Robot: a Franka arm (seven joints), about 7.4 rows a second.
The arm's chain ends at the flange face. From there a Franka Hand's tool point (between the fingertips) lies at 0.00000 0.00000 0.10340 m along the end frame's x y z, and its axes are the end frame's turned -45 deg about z.
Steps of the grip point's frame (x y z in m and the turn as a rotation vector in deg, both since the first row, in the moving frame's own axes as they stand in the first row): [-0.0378, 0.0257, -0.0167, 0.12, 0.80, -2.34]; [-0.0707, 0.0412, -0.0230, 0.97, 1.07, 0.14]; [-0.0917, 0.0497, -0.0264, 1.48, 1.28, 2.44]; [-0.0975, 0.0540, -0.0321, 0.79, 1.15, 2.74]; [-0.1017, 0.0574, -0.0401, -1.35, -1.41, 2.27]
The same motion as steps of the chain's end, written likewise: [-0.0094, 0.0461, -0.0167, 0.65, 0.48, -2.34]; [-0.0210, 0.0817, -0.0230, 1.44, 0.07, 0.14]; [-0.0295, 0.1035, -0.0263, 1.95, -0.14, 2.44]; [-0.0313, 0.1096, -0.0321, 1.37, 0.25, 2.74]; [-0.0312, 0.1090, -0.0400, -1.95, -0.04, 2.27]
